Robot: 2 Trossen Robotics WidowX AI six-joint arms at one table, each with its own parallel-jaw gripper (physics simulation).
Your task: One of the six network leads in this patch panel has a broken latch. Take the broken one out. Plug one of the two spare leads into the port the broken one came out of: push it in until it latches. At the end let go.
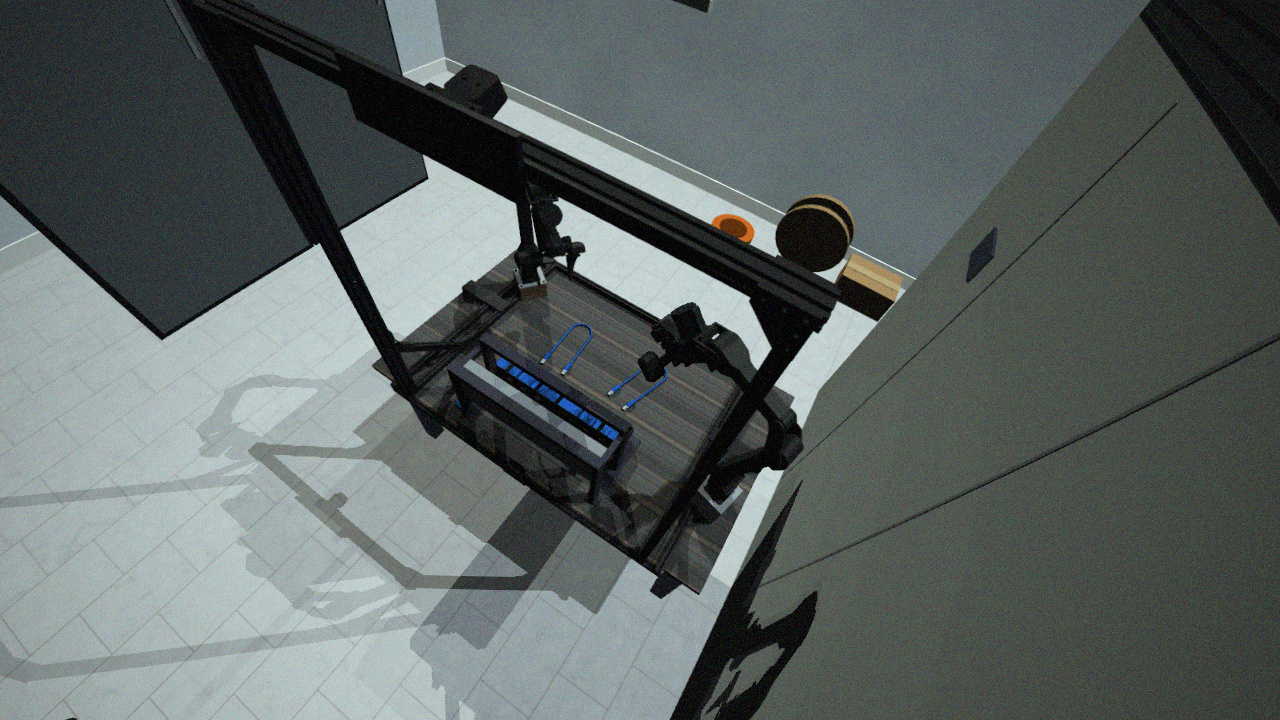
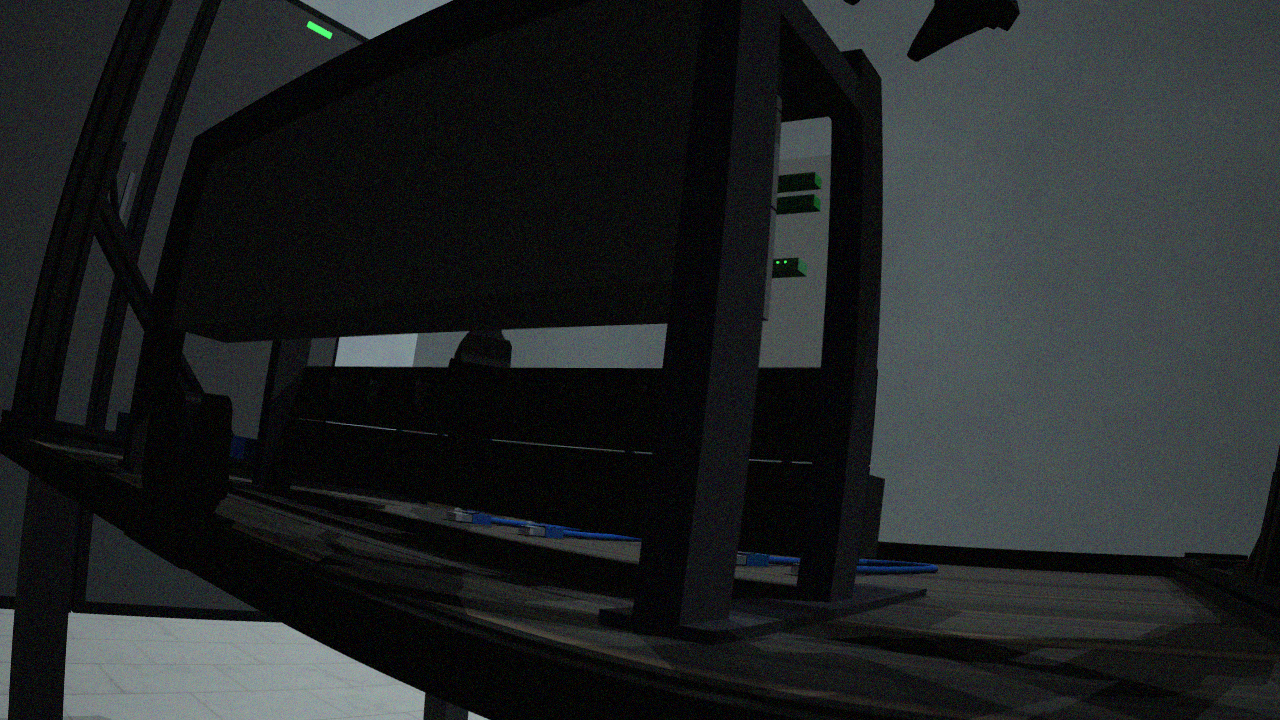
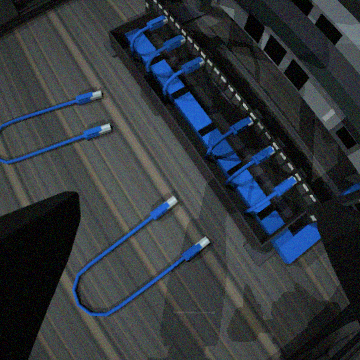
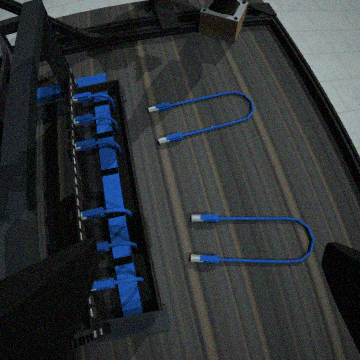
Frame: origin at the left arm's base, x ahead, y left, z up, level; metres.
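Where they show: left gripper, fingertip midpoint: [image 1: 555, 283] [image 3: 204, 210]; right gripper, fingertip midpoint: [image 1: 652, 351] [image 2: 881, 32] [image 4: 213, 254]; left arm's base, origin of the base link: [image 1: 529, 276] [image 4: 224, 5]; right arm's base, origin of the base link: [image 1: 719, 489].
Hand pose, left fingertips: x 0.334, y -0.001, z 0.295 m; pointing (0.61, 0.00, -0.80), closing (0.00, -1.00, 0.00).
Note:
Each offset is from my left fingertips to the top centre of the thing. "spot": to the spot under its first point.
The patch panel {dz -0.101, dx +0.244, dy -0.093 m} [image 1: 526, 409] [image 3: 232, 71] [image 4: 21, 118] stands at the table's near edge. Six blue leads {dz -0.276, dx +0.142, dy -0.057 m} [image 3: 214, 143] [image 4: 107, 178] are plugged into it over a tray; I cannot tell which latch is broken. Two spare blue leads lie flat in U shapes on the wooden table. One spare lead {spot: dz -0.360, dx -0.069, dy +0.042 m} [image 1: 569, 346] [image 3: 125, 257] [image 4: 211, 114] lies nearer the left arm. The other spare lead [image 1: 637, 389] [image 3: 43, 123] [image 4: 257, 239] lies under the right gripper. My left gripper [image 1: 566, 250] [image 3: 204, 210] is open and empty, high above the table. My right gripper [image 1: 652, 366] [image 4: 213, 254] is open and empty, above the second spare lead.
A black gantry beam [image 1: 637, 207] crosses over the table, on posts [image 1: 737, 422]. A wooden block [image 4: 223, 14] sits at the left arm's base. On the floor behind are an orange bowl [image 1: 733, 227], a cable spool [image 1: 815, 232] and a wooden box [image 1: 869, 282].

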